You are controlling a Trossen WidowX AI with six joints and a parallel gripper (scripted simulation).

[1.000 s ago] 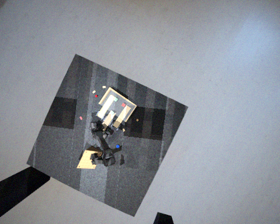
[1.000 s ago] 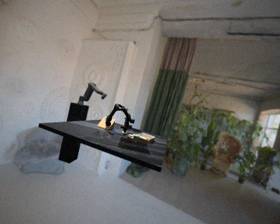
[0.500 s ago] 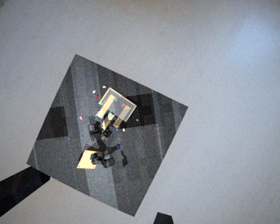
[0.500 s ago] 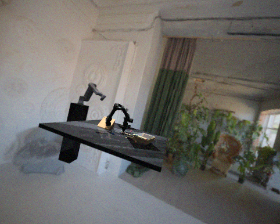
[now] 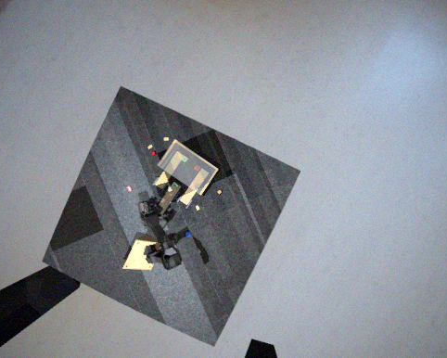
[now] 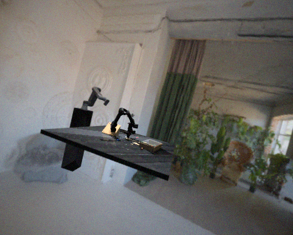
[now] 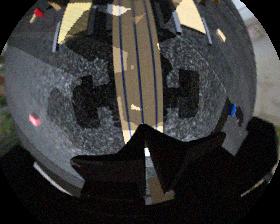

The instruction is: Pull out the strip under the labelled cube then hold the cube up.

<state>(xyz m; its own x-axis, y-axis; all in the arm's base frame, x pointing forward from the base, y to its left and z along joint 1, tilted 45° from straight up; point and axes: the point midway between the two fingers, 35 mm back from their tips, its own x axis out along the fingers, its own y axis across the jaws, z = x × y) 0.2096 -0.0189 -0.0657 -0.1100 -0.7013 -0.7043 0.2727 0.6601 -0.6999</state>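
Now: gripper tip 100 mm short of the strip and 30 mm to the left of it.
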